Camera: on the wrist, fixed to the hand. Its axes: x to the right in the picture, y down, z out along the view.
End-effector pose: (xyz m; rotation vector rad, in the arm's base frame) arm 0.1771 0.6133 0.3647 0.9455 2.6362 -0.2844
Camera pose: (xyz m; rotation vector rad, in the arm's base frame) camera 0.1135 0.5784 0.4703 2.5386 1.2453 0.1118
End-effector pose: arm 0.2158 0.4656 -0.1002 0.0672 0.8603 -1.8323
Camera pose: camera 0.1236 0.5490 -0.1310 0.6201 0.5035 -0.3825
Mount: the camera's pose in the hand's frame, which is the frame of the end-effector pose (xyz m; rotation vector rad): -0.0127 -0.0756 -0.1026 0.0292 0.0630 1.5418
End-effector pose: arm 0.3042 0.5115 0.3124 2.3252 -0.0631 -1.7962
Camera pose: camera 0.3928 0.6012 0.3351 1.3817 -1.3838 -0.8336
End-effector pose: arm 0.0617 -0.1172 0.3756 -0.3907 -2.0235 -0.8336
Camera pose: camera 0.0902 -0.2421 0.3733 -1.5583 -1.0926 0.1736
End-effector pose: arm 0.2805 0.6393 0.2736 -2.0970 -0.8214 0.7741
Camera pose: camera 0.3251 0.6267 0.3930 -2.4379 1.0635 1.3668
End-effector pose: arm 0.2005 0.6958 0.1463 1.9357 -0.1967 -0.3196
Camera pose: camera 0.2196 0.8183 0.1142 1.3162 -1.5016 0.7611
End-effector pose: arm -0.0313 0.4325 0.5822 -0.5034 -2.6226 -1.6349
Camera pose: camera -0.0564 0.3088 0.5606 -1.7351 -1.2562 -0.9240
